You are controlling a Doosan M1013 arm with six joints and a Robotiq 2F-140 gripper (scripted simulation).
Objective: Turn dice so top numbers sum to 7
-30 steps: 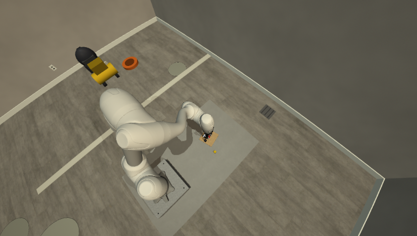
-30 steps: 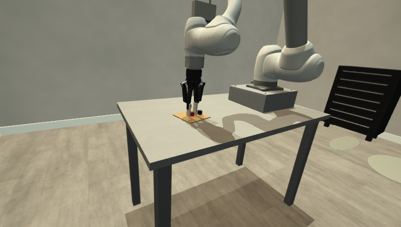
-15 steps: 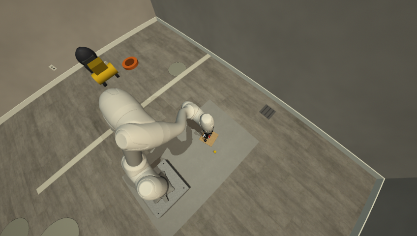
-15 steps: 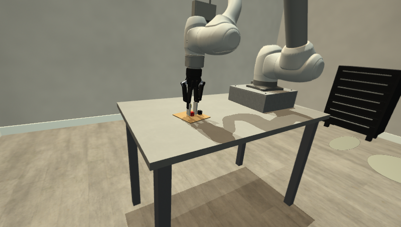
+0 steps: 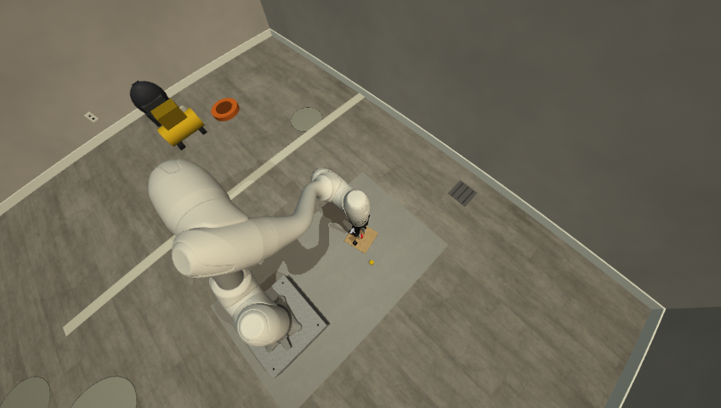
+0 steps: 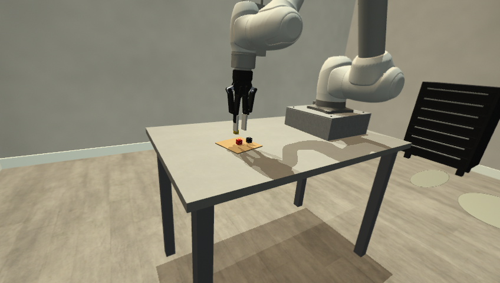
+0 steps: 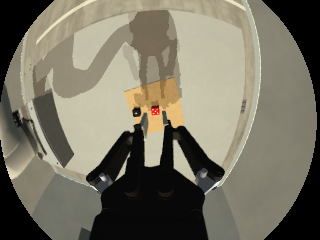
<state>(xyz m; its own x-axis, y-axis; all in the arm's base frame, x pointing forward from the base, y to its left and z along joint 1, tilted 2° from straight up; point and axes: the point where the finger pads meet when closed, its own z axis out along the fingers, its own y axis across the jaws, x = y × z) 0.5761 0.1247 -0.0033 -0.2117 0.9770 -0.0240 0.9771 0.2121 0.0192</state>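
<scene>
Right now the yellow die is 150 mm to the right of my hand, 90 mm below it and 40 mm behind it. Round my hand: tan mat 90 mm below; red die 80 mm below; small white die 80 mm below, 50 mm behind, 10 mm to the right.
</scene>
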